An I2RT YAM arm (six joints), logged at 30 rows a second.
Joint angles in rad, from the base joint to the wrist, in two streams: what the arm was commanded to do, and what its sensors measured. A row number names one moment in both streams.
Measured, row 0: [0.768 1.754 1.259 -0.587 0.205 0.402]
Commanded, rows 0 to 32: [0.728 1.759 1.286 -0.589 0.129 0.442]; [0.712 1.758 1.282 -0.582 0.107 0.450]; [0.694 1.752 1.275 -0.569 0.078 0.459]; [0.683 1.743 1.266 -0.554 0.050 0.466]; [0.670 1.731 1.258 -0.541 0.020 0.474]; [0.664 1.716 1.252 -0.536 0.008 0.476]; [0.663 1.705 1.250 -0.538 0.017 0.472]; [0.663 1.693 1.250 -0.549 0.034 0.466]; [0.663 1.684 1.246 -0.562 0.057 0.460]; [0.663 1.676 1.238 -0.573 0.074 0.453]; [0.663 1.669 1.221 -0.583 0.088 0.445]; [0.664 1.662 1.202 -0.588 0.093 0.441]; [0.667 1.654 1.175 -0.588 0.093 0.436]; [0.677 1.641 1.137 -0.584 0.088 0.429]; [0.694 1.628 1.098 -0.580 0.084 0.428]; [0.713 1.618 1.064 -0.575 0.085 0.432]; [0.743 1.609 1.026 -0.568 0.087 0.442]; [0.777 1.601 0.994 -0.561 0.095 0.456]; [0.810 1.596 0.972 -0.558 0.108 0.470]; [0.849 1.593 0.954 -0.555 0.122 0.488]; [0.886 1.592 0.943 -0.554 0.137 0.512]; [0.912 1.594 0.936 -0.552 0.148 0.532]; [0.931 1.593 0.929 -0.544 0.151 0.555]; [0.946 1.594 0.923 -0.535 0.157 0.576]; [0.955 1.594 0.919 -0.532 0.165 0.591]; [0.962 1.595 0.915 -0.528 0.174 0.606]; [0.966 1.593 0.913 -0.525 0.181 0.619]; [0.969 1.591 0.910 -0.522 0.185 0.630]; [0.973 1.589 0.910 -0.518 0.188 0.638]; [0.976 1.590 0.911 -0.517 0.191 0.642]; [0.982 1.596 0.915 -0.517 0.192 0.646]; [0.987 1.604 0.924 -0.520 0.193 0.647]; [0.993 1.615 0.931 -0.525 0.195 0.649]
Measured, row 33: [0.973 1.608 0.915 -0.521 0.163 0.607]
